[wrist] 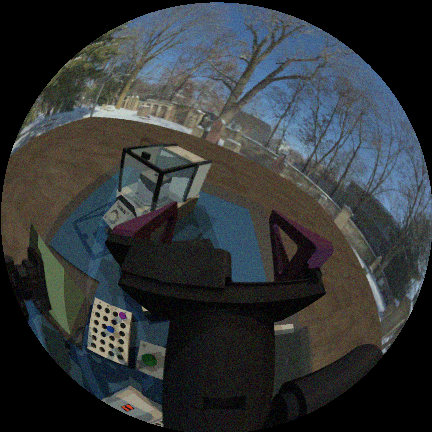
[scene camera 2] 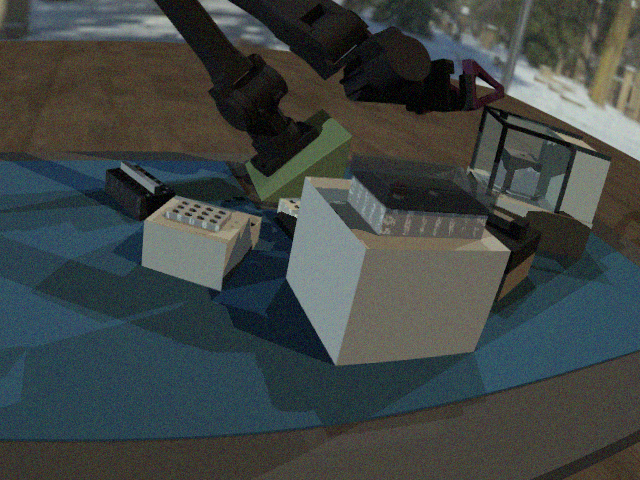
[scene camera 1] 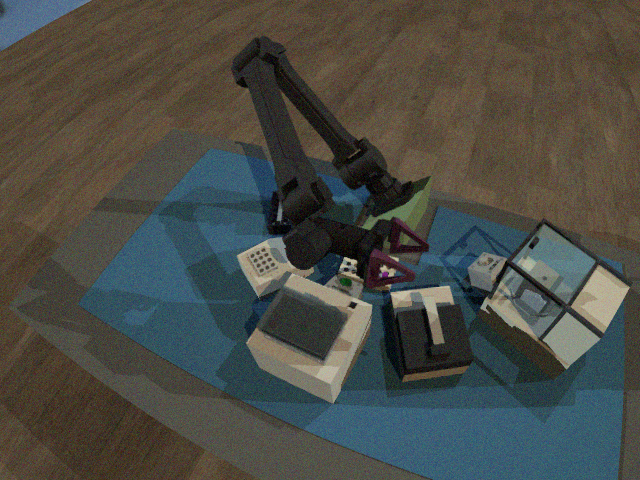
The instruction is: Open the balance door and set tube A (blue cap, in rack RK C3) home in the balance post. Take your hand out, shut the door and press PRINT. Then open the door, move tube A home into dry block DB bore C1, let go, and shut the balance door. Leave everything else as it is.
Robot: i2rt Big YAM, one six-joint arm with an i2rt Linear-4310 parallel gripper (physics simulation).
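Places are measured from the arm's base along level axes (x left, y back, z up), in centimetres.
Pixels of known places: gripper, fingertip midpoint: (wrist: pixel 224 209) (scene camera 2: pixel 482 93) (scene camera 1: pixel 422 261); arm's base, origin of the base link: (wrist: pixel 38 278) (scene camera 2: pixel 286 150) (scene camera 1: pixel 394 201).
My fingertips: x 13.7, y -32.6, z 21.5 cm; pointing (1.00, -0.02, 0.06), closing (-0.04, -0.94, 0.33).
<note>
For each thing: its top centre in the pictures, then the offset to it from my fingertips. "spot": a spot on its surface instead.
- small pale control box, surface spot: (scene camera 1: pixel 484 276) spot: dx +13.9, dy +16.4, dz -20.4 cm
- Tube A's blue cap, middle of its top: (wrist: pixel 109 328) dx -12.5, dy +11.4, dz -21.5 cm
- pale rack, middle of its top: (wrist: pixel 107 331) (scene camera 1: pixel 368 265) dx -13.5, dy +12.3, dz -23.9 cm
- purple cap, middle of its top: (wrist: pixel 121 314) dx -8.6, dy +9.7, dz -21.5 cm
- dry block, middle of its top: (scene camera 2: pixel 207 204) (scene camera 1: pixel 272 254) dx -34.7, dy +4.3, dz -19.9 cm
- large pale box, middle of its top: (scene camera 2: pixel 401 152) (wrist: pixel 257 376) (scene camera 1: pixel 318 292) dx -16.6, dy -7.6, dz -7.9 cm
- black-topped box, middle of its top: (scene camera 2: pixel 478 201) (wrist: pixel 184 261) (scene camera 1: pixel 433 315) dx +4.8, dy +0.4, dz -16.7 cm
- green-topped device, middle of its top: (wrist: pixel 149 360) dx -15.9, dy +3.6, dz -19.4 cm
My gripper (scene camera 1: pixel 419 264) (scene camera 2: pixel 503 94) (wrist: pixel 224 209) is open and empty, held in the air. In the wrist view the balance (scene camera 1: pixel 602 297) (scene camera 2: pixel 584 178) (wrist: pixel 201 177) stands beyond its left finger; I cannot tell how its glass door stands. A small pale control box (scene camera 1: pixel 484 276) (wrist: pixel 114 216) sits by the balance; its buttons are too small to read. Tube A's blue cap (wrist: pixel 110 329) stands in the pale rack (wrist: pixel 128 326), near a purple cap (wrist: pixel 122 315). In scene camera 1 the gripper partly hides the rack. The dry block (scene camera 1: pixel 262 259) (scene camera 2: pixel 180 253) is a pale box with a grid of bores.
A large pale box (scene camera 1: pixel 299 374) (scene camera 2: pixel 418 299) with a dark lid stands near the arm. A black-topped box (scene camera 1: pixel 413 341) stands between it and the balance. A green wedge (scene camera 1: pixel 413 206) (scene camera 2: pixel 336 149) (wrist: pixel 55 285) is under a second arm part. A green-topped device (wrist: pixel 149 360) is beside the rack.
</note>
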